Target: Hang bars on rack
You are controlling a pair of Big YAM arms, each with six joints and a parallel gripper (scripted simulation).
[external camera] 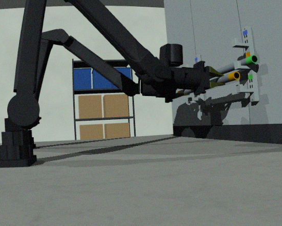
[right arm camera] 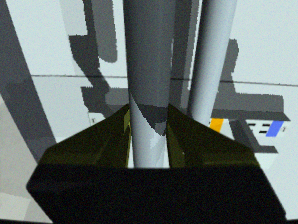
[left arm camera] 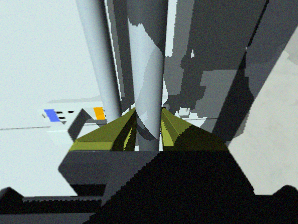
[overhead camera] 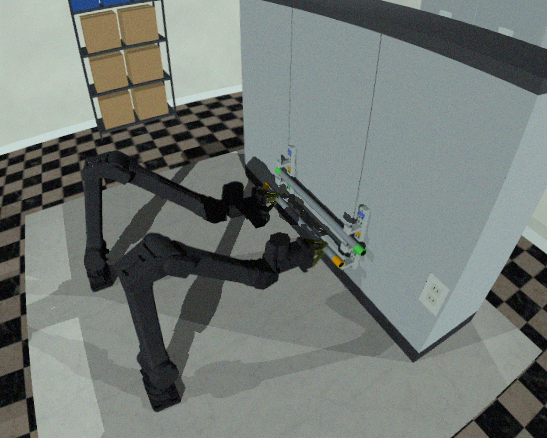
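Right now my right hand is 15 cm to the right of the orange-ended bar and 2 cm short of it. Round my right hand: green-ended bar (13 cm to the left, 8 cm ahead, 5 cm above); grey cabinet wall (27 cm ahead, 24 cm above, 15 cm to the left); wall outlet (38 cm to the right, 9 cm above, 4 cm ahead).
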